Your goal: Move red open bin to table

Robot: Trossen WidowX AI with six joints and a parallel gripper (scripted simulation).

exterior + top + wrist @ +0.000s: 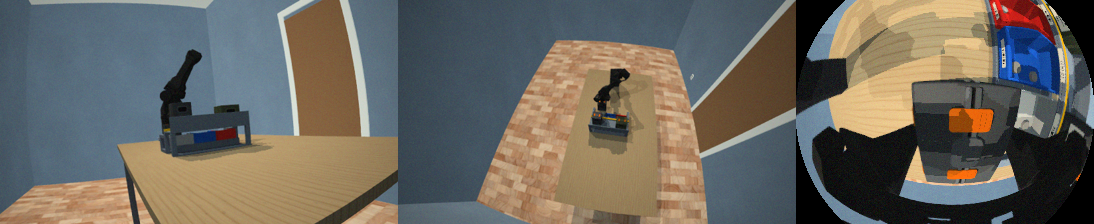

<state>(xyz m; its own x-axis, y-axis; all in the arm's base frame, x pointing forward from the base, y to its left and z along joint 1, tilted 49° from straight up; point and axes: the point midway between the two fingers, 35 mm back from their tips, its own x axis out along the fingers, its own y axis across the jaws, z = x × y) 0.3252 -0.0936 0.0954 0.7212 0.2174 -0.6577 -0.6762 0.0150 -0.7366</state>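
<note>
Right now my hand is 100 mm short of the red bin, 240 mm to the right of it and 80 mm above it. The rest, counted from my hand: blue bin 120 mm ahead, 130 mm to the left, 80 mm below; then grey bin 140 mm ahead, 20 mm to the left, 80 mm below.
</note>
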